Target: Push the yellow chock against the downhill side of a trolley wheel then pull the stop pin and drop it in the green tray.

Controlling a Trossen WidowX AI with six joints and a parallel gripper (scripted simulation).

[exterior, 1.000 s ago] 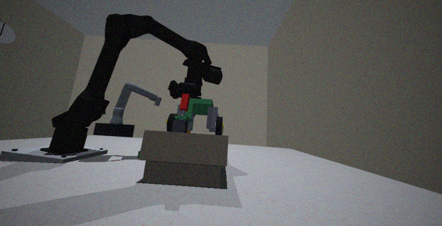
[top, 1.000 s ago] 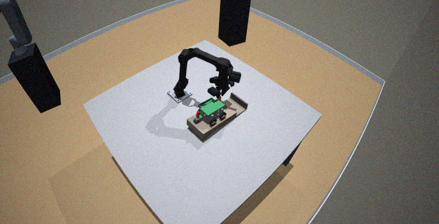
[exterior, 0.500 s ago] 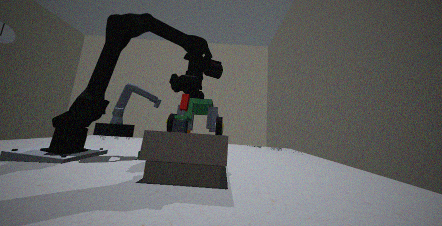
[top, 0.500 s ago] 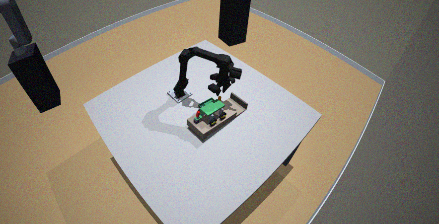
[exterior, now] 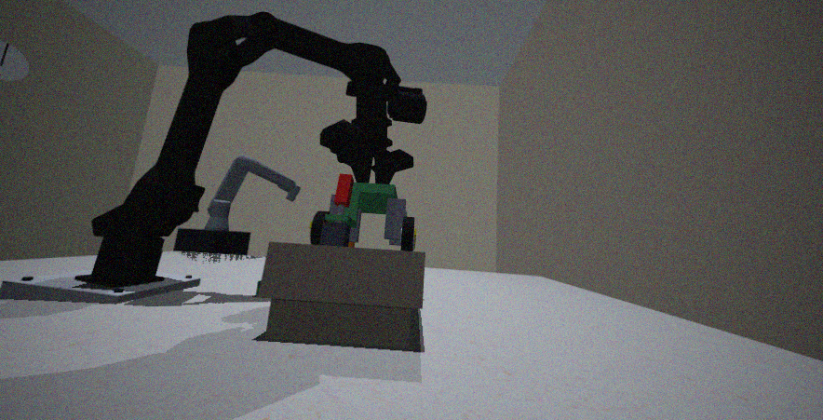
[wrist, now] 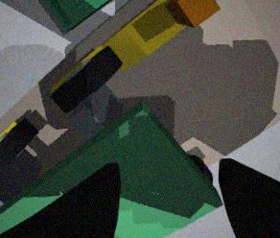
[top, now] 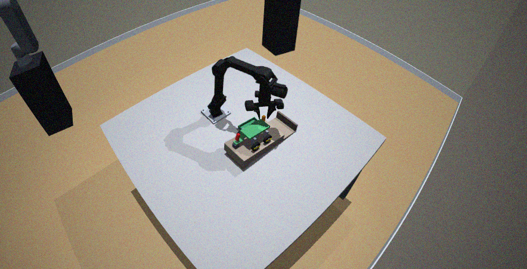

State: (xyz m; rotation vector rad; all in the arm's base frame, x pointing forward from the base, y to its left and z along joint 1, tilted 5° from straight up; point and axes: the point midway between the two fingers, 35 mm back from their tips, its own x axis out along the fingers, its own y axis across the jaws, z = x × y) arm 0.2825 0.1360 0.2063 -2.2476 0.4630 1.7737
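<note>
Right now the stop pin is 3 cm ahead of my gripper tip, 17 cm to the right of it and 4 cm below it. Round my gripper tip: yellow chock: 4 cm behind, 1 cm to the left, 8 cm below; brown ramp: 3 cm ahead, 6 cm to the right, 12 cm below; green-decked trolley: 3 cm ahead, 7 cm to the right, 5 cm below.
</note>
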